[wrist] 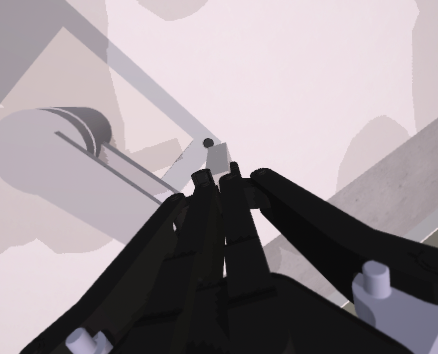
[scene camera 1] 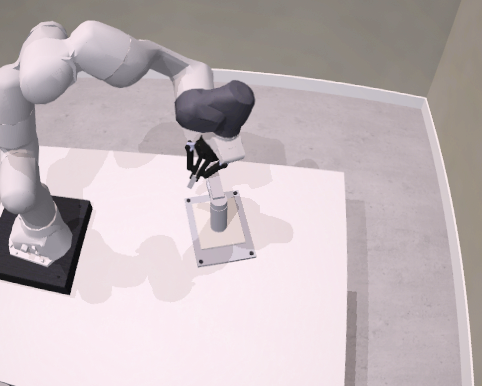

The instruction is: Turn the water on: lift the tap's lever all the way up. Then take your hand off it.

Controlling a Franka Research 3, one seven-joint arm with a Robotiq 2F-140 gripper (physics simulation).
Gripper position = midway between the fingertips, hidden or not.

Observation:
I see my gripper [scene camera 1: 190, 184], a pale lever [wrist: 54, 152] and a mounting plate [scene camera 1: 227, 254].
My gripper also shows in the wrist view [wrist: 221, 159].

